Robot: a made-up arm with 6 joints. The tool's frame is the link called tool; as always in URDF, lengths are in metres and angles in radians.
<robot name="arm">
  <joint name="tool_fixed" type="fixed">
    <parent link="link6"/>
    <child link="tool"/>
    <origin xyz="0 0 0"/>
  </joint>
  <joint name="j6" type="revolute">
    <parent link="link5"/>
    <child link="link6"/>
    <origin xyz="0.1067 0.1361 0" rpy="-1.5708 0 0"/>
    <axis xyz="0 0 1"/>
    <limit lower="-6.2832" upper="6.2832"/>
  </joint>
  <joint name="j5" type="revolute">
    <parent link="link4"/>
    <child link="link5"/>
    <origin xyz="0 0 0" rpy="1.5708 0 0"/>
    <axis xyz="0 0 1"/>
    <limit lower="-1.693" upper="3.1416"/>
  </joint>
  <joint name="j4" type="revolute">
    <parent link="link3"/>
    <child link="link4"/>
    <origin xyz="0.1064 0.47 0" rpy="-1.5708 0 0"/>
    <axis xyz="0 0 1"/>
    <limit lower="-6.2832" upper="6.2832"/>
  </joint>
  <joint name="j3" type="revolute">
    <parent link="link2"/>
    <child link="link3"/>
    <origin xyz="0.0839 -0.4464 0"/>
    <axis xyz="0 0 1"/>
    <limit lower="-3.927" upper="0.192"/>
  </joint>
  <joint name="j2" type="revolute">
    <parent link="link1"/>
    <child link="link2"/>
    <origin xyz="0 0 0" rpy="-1.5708 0 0"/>
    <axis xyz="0 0 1"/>
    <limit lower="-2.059" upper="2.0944"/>
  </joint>
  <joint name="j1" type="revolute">
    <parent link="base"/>
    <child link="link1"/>
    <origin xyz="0 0 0.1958"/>
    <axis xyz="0 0 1"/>
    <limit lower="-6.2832" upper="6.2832"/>
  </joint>
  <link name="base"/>
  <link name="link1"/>
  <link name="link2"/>
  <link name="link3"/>
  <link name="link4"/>
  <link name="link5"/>
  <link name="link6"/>
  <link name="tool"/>
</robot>
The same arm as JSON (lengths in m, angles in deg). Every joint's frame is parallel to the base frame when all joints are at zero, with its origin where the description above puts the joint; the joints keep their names.
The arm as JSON. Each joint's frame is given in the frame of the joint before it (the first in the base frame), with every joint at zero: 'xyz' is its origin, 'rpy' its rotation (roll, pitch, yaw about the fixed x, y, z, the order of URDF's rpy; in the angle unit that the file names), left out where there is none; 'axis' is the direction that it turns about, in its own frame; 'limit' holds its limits. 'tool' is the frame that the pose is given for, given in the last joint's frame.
{"units": {"length": "m", "angle": "deg"}, "joints": [
  {"name": "j1", "type": "revolute", "origin": {"xyz": [0.0, 0.0, 0.1958]}, "axis": [0.0, 0.0, 1.0], "limit": {"lower": -360.0, "upper": 360.0}},
  {"name": "j2", "type": "revolute", "origin": {"xyz": [0.0, 0.0, 0.0]}, "axis": [0.0, 1.0, 0.0], "limit": {"lower": -117.97, "upper": 120.0}},
  {"name": "j3", "type": "revolute", "origin": {"xyz": [0.0839, 0.0, 0.4464]}, "axis": [0.0, 1.0, 0.0], "limit": {"lower": -225.0, "upper": 11.0}},
  {"name": "j4", "type": "revolute", "origin": {"xyz": [0.1064, 0.0, -0.47]}, "axis": [0.0, 0.0, -1.0], "limit": {"lower": -360.0, "upper": 360.0}},
  {"name": "j5", "type": "revolute", "origin": {"xyz": [0.0, 0.0, 0.0]}, "axis": [0.0, 1.0, 0.0], "limit": {"lower": -97.0, "upper": 180.0}},
  {"name": "j6", "type": "revolute", "origin": {"xyz": [0.1067, 0.0, -0.1361]}, "axis": [0.0, 0.0, -1.0], "limit": {"lower": -360.0, "upper": 360.0}}
], "tool": {"origin": {"xyz": [0.0, 0.0, 0.0], "rpy": [180.0, 0.0, 0.0]}}}

